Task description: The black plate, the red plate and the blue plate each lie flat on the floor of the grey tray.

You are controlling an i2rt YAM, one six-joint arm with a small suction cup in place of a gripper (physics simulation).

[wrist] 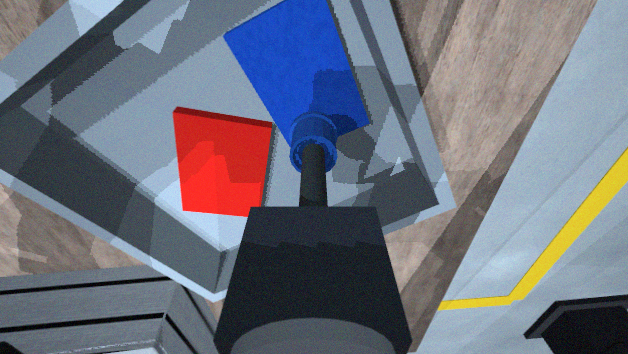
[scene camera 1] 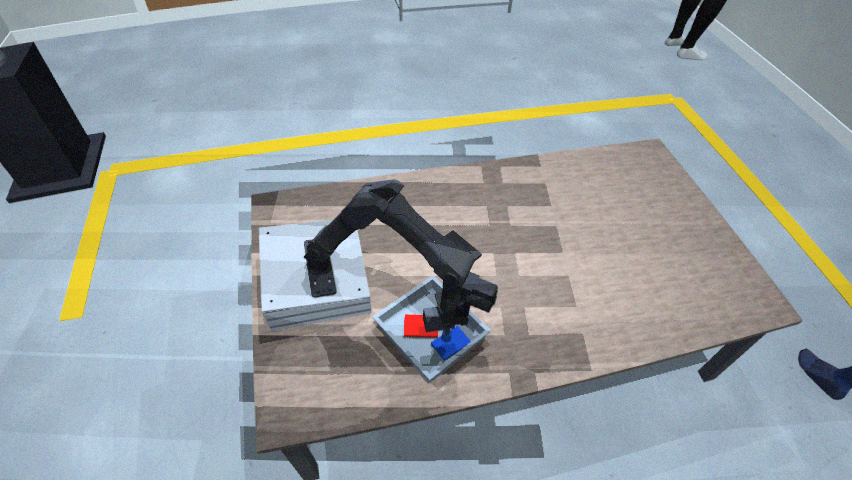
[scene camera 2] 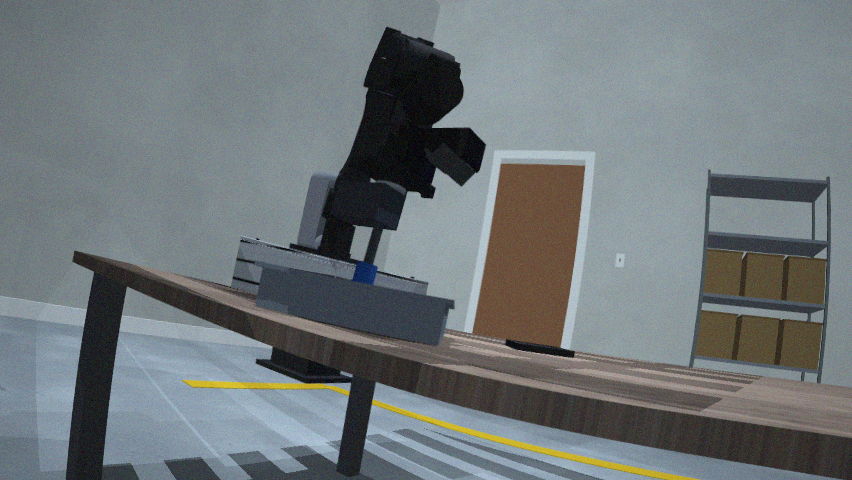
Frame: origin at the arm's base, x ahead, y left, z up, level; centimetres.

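Where they show: hand, tool point: point(wrist: 313, 133) point(scene camera 1: 446, 338); arm's base, link origin: point(scene camera 1: 319, 267) point(scene camera 2: 332, 258).
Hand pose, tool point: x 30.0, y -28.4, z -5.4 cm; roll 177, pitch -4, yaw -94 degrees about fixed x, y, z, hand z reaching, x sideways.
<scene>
Each offset is from my tool point to the top centre of the thing.
The blue plate {dx +1.7, dy +0.2, dz -3.5 cm} point(scene camera 1: 457, 344) point(wrist: 295, 60) lies in the grey tray {dx -2.7, dy +5.3, dz +0.1 cm} point(scene camera 1: 400, 348) point(scene camera 2: 357, 307) point(wrist: 447, 197), apparently flat on its floor. The tray wall hides it in scene camera 2. The red plate {dx -4.9, dy +7.6, dz -3.6 cm} point(scene camera 1: 415, 326) point(wrist: 220, 165) lies flat on the tray floor beside it, partly behind the arm in scene camera 1. The black plate {dx +13.7, dy +31.9, dz -3.9 cm} point(scene camera 2: 539, 348) lies flat on the table outside the tray; I cannot make it out for certain in scene camera 1. My suction cup point(scene camera 1: 445, 336) point(scene camera 2: 364, 272) point(wrist: 313, 142) is open, holding nothing, low over the near end of the blue plate with a small gap.
The arm's light metal base block point(scene camera 1: 345, 277) point(wrist: 85, 300) stands beside the tray on the wooden table point(scene camera 1: 655, 238) point(scene camera 2: 596, 405). The tray's raised walls surround the cup. The arm reaches over the tray from the base. Shadow stripes cross the table.
</scene>
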